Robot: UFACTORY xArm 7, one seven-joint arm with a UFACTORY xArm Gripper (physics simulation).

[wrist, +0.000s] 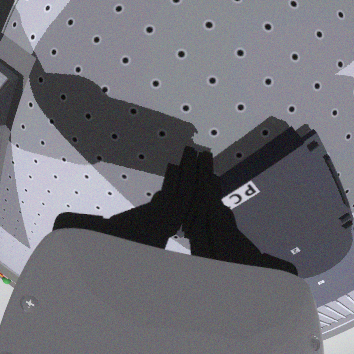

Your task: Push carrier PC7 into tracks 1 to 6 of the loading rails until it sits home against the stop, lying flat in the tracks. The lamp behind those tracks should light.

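Places are measured from the arm's base along level axes (x back, y right, z up), in millimetres.
Pixels of known places: gripper, fingertip midpoint: (191, 168).
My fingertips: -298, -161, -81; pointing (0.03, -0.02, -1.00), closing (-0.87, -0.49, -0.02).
Observation:
Behind a point stands the place of what it marks, as x, y, z.
Carrier PC7 (287, 200) @(-375, -189, -95), a dark grey flat piece with a white label, lies on the perforated surface at the right of the wrist view. Its label shows "PC"; the rest of the label is hidden behind the fingers. My gripper (191, 168) @(-298, -161, -81) is shut and empty, with its fingertips beside the labelled end of the carrier, to its left in the view. Whether the fingers touch the carrier is not clear. Part of the loading rails (340, 312) @(-794, -139, -105) shows at the lower right edge, beyond the carrier. The track numbers, the stop and the lamp do not show.
The perforated surface (165, 102) @(-261, -172, -106) spreads across the view, with a dark shadow of the gripper on it to the left of the fingers. A dark object (11, 100) stands at the left edge. A small green and orange item (6, 280) shows at the lower left edge.

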